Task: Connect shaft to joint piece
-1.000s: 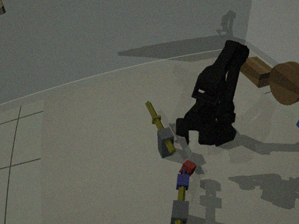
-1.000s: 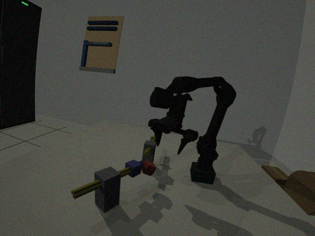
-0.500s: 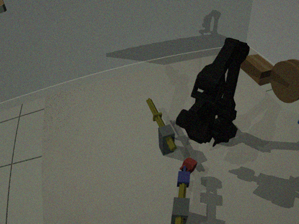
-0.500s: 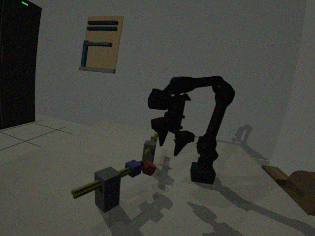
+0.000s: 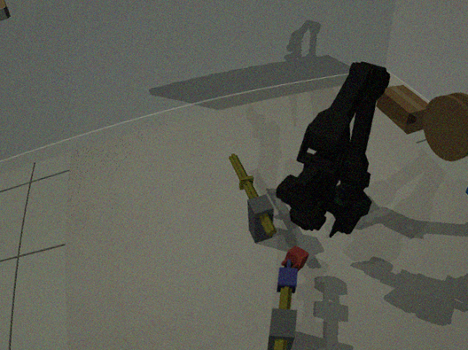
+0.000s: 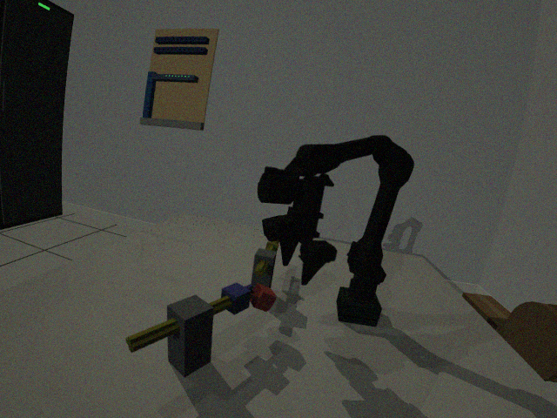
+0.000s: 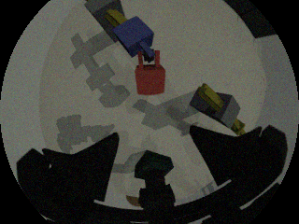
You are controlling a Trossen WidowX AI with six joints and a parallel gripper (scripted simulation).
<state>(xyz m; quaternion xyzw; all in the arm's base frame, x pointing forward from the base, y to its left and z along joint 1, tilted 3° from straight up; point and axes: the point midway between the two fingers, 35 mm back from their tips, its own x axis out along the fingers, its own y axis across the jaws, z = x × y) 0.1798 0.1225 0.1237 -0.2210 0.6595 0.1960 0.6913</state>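
My gripper tip is now 6 cm short of the red joint piece, 4 cm to the right of it and 5 cm above it.
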